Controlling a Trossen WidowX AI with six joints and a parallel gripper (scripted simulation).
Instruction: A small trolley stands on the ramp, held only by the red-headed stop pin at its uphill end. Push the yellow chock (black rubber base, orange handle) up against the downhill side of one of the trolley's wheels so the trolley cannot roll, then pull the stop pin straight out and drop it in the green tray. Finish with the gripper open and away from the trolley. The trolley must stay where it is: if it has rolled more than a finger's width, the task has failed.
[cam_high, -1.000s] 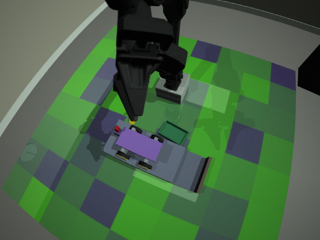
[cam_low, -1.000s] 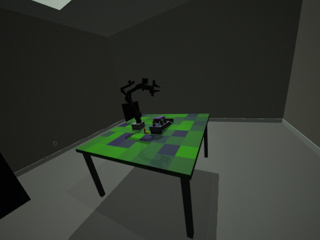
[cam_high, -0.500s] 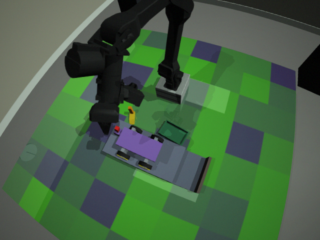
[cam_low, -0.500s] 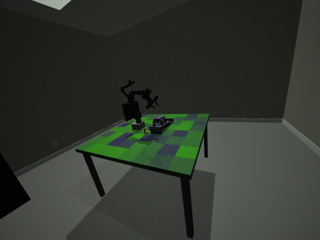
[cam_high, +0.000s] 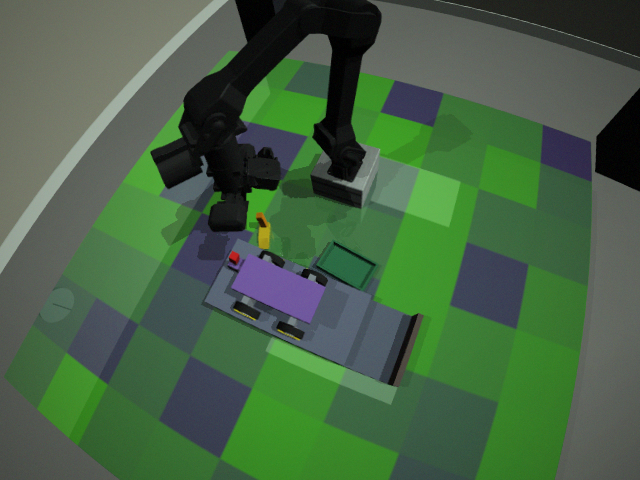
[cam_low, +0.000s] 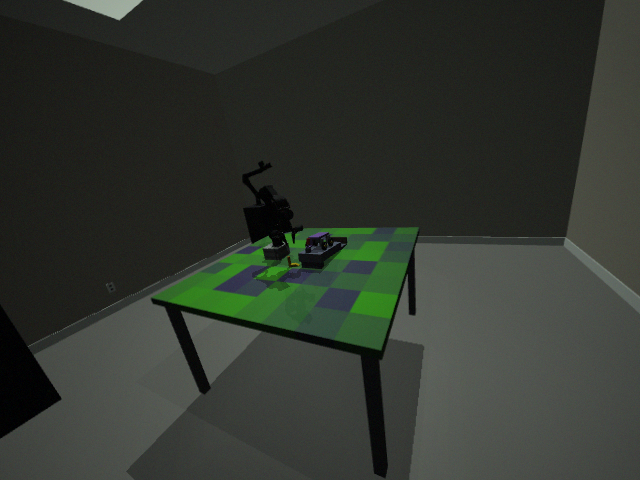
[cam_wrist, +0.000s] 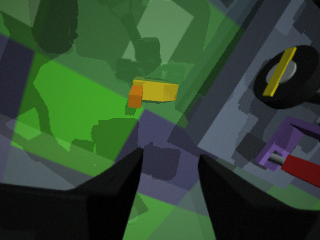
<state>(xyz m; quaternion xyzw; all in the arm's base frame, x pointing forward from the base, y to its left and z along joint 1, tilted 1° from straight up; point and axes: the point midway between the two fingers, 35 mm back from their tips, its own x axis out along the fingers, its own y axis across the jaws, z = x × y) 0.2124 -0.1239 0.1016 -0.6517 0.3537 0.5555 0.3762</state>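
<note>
My gripper tip is now 10 mm past the yellow chock, 10 mm to the right of it and 120 mm above it. Also, from my gripper tip: red-headed stop pin (100 mm ahead, 40 mm to the left, 10 mm below); then purple-topped trolley (110 mm ahead, 140 mm to the left, 30 mm below); then grey ramp (110 mm ahead, 150 mm to the left, 90 mm below).
</note>
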